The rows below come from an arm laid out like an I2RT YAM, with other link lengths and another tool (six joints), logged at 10 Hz.
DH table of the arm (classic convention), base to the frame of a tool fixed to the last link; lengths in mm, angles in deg. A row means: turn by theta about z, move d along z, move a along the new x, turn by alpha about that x. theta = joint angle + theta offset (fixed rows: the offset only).
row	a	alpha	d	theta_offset
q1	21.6	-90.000	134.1	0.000
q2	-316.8	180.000	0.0	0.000
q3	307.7	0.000	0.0	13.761
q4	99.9	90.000	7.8	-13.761
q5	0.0	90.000	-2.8	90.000
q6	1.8	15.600	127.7	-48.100
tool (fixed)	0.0	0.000	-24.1	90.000
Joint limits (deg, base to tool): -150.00..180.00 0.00..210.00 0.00..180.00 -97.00..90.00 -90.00..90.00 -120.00..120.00
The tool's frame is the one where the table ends.
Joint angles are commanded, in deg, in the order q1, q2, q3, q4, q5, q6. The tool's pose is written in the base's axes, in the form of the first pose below.
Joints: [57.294, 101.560, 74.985, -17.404, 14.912, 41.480]
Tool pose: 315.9 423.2 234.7 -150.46 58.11 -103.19
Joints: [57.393, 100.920, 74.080, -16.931, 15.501, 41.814]
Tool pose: 314.1 420.3 234.7 -149.96 58.33 -103.31
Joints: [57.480, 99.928, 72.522, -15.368, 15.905, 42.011]
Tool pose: 312.0 417.2 235.4 -149.03 59.28 -102.85
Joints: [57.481, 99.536, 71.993, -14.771, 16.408, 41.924]
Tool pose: 312.0 415.5 236.4 -148.00 59.55 -102.28
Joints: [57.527, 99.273, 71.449, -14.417, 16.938, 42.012]
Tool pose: 311.4 413.7 235.6 -147.38 59.54 -102.15
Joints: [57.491, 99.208, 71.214, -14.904, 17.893, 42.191]
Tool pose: 311.7 410.5 233.5 -146.84 58.79 -102.54
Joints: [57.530, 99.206, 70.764, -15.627, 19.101, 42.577]
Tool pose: 311.0 406.2 228.7 -146.49 57.61 -103.33
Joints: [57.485, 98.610, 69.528, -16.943, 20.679, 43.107]
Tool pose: 308.3 396.4 222.0 -146.20 55.69 -104.60
